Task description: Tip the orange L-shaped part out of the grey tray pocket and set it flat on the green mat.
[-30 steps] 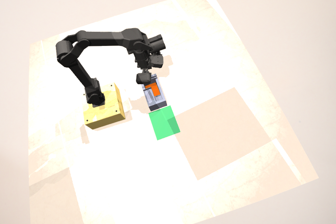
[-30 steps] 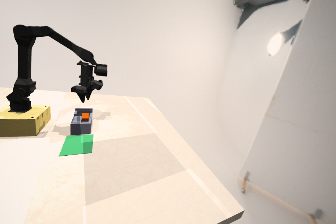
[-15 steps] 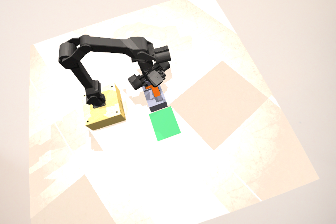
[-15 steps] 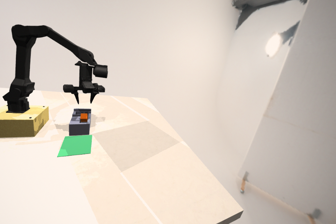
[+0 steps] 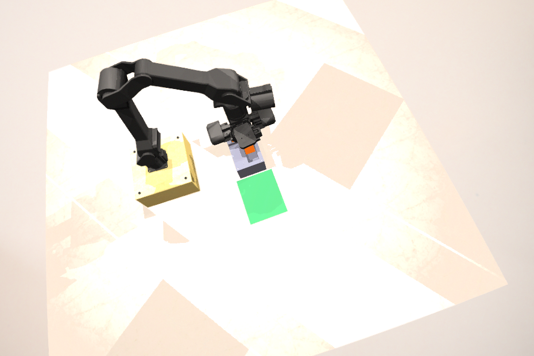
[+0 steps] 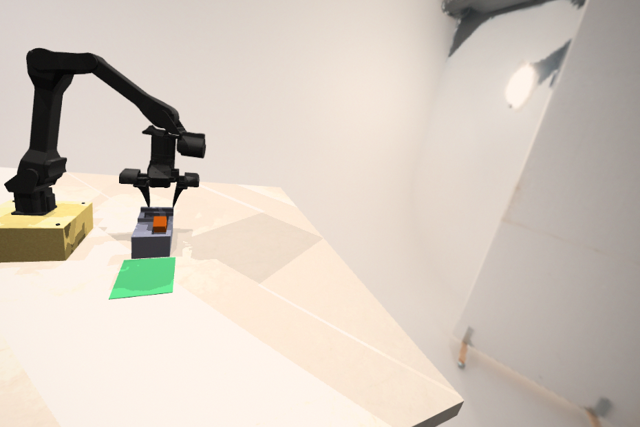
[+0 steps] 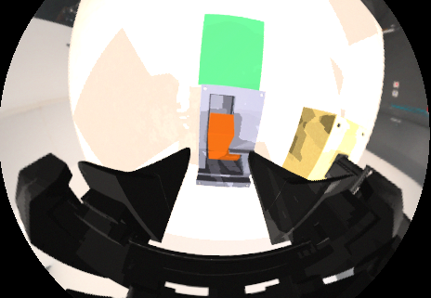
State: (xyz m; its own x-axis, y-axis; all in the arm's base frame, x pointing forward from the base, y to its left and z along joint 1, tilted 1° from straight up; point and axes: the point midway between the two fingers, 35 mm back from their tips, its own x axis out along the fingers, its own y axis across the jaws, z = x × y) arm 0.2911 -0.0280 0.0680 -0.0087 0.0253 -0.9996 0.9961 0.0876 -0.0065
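Now: gripper tip 8 cm above the orange L-shaped part, 3 cm to the right of it and 2 cm past it. Round my gripper tip: green mat 15 cm to the right, 14 cm below.
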